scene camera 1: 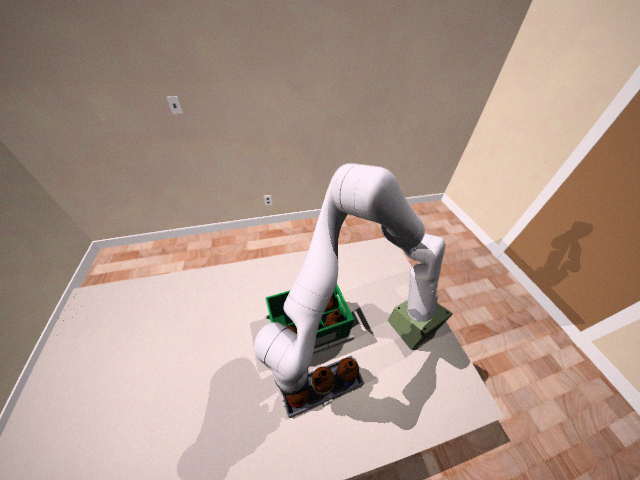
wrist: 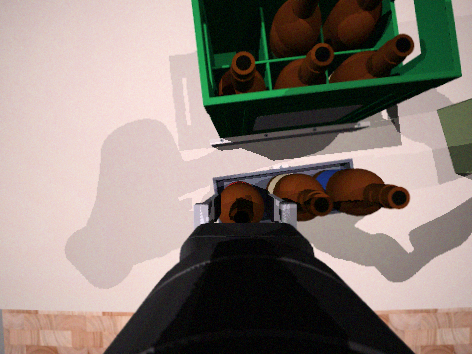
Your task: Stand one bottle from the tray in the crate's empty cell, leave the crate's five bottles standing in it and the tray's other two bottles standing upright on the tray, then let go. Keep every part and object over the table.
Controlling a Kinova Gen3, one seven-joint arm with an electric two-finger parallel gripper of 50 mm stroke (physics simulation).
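Places are measured from the arm's base along level axes (x left, y up, z ahead), in millimetres.
Pixels of known places: gripper, fingertip midpoint: (wrist: 243, 203); arm's base, link origin: (scene camera 1: 419, 312).
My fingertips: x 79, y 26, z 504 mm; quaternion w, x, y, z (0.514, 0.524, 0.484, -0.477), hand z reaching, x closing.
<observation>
For each thing: its middle in the pictures, then the offset to it from my fingertips. "pt": a spot on its surface instead. Level surfaces: height alone.
- far middle bottle, body centre: (wrist: 293, 34) dx -247, dy -75, dz -104 mm
- grey tray, surface spot: (wrist: 250, 174) pt dx -32, dy -135, dz -21 mm
- red-labelled bottle, body centre: (wrist: 240, 205) (scene camera 1: 296, 391) dx +16, dy -78, dz +4 mm
- cream-labelled bottle, body centre: (wrist: 296, 196) (scene camera 1: 322, 379) dx +10, dy -78, dz -88 mm
- blue-labelled bottle, body centre: (wrist: 351, 191) (scene camera 1: 347, 370) dx +10, dy -78, dz -177 mm
- pale table top, surface height: dy -161 mm
The green crate (scene camera 1: 343, 333) (wrist: 436, 30) holds five brown bottles; its empty cell is the far left one in the wrist view. The crate bottles include the near left bottle (wrist: 243, 84), near middle bottle (wrist: 297, 75) and far middle bottle (wrist: 295, 32). Three brown bottles stand on the grey tray (scene camera 1: 310, 406) (wrist: 250, 174): a red-labelled bottle (scene camera 1: 297, 399) (wrist: 240, 196), a cream-labelled bottle (scene camera 1: 321, 381) (wrist: 295, 189) and a blue-labelled bottle (scene camera 1: 347, 370) (wrist: 352, 187). My gripper (wrist: 243, 203) is open, its fingers either side of the red-labelled bottle's neck in the wrist view. The arm hides the gripper in the scene view.
The cream-labelled bottle stands close beside my right finger in the wrist view. The crate stands beyond the tray. The arm's green base (scene camera 1: 418, 326) (wrist: 457, 135) is to the right. The pale table top (scene camera 1: 155, 335) ends before the wooden floor (wrist: 50, 330).
</observation>
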